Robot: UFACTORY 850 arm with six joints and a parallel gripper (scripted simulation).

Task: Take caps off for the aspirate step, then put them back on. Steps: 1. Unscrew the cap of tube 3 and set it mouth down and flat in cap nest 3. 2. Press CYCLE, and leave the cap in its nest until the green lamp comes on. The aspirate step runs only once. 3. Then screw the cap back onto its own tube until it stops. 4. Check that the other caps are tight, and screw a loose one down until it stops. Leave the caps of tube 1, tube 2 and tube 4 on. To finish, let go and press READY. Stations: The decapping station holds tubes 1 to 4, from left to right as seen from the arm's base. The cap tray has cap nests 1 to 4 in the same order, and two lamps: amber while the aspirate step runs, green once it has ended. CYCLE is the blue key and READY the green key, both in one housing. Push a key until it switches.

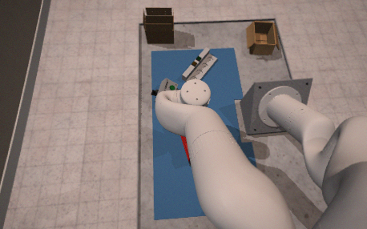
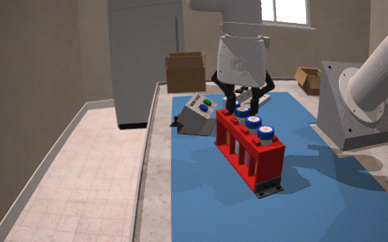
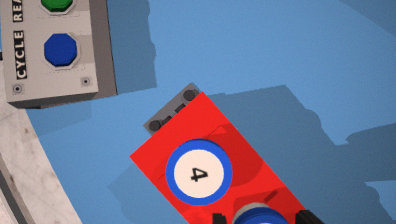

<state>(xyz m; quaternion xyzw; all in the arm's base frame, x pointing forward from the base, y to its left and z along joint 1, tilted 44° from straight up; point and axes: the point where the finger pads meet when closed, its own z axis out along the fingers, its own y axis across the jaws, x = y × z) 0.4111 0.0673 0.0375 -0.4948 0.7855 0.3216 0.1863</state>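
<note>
My hand is 1 cm above the blue cap. From my hand the other things lie so: blue key: 17 cm to the right, 8 cm ahead, 6 cm below; grey key housing: 19 cm to the right, 8 cm below, 8 cm ahead; cap marked 4: 5 cm to the right, 2 cm below, 1 cm ahead.
</note>
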